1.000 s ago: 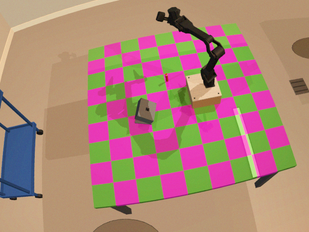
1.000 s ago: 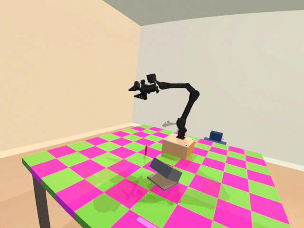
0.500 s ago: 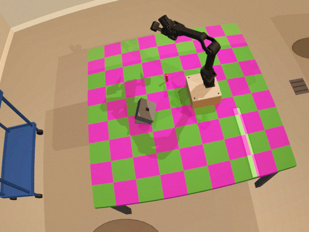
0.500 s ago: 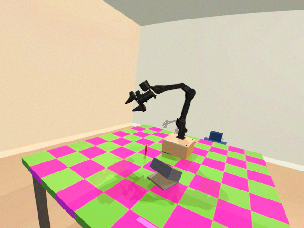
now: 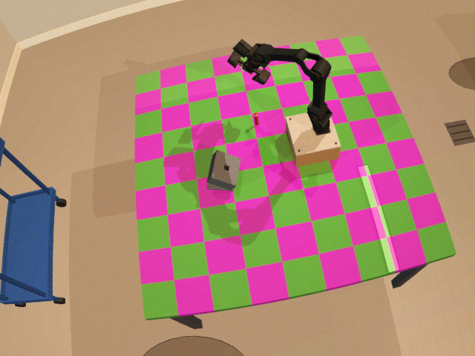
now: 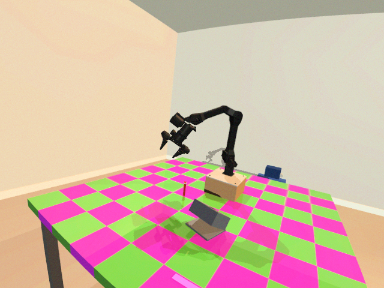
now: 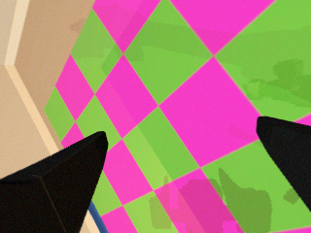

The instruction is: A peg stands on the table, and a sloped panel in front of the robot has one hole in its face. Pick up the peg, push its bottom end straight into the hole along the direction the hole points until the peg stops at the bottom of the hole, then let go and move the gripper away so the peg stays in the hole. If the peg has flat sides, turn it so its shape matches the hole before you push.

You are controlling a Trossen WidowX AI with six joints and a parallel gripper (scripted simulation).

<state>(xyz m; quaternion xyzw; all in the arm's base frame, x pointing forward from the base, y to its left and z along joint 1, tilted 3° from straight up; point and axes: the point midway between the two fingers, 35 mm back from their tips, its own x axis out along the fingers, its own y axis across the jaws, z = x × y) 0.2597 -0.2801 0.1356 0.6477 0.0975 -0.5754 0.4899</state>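
My gripper tip is now 1 cm past the red square peg, 14 cm to the right of it and 16 cm above it. Round my gripper tip: grey sloped panel 16 cm ahead, 37 cm to the left, 16 cm below.
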